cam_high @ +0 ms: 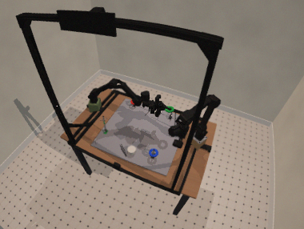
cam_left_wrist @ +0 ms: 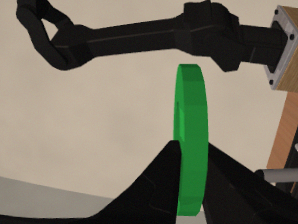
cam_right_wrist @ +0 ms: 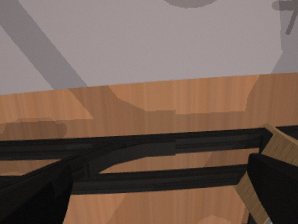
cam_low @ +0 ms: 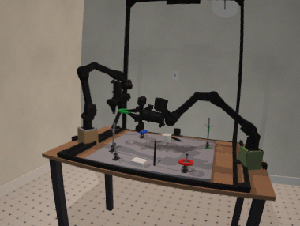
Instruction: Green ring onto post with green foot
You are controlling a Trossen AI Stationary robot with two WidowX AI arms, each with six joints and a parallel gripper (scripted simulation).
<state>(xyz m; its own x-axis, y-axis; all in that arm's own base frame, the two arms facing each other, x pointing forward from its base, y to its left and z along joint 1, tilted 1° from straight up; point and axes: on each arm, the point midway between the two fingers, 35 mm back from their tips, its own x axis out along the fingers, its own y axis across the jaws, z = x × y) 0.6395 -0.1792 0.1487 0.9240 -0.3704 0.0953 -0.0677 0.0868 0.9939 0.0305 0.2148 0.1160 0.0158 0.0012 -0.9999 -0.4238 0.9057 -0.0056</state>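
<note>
Now: the green ring 22 cm ahead of my right hand, 16 cm to the left of it and 3 cm above it. From my right hand the other things lie so: white block (37 cm ahead, 30 cm to the left, 20 cm below); blue ring (16 cm to the left, 16 cm below, 7 cm behind); grey post (61 cm to the left, 10 cm below, 2 cm behind).
</note>
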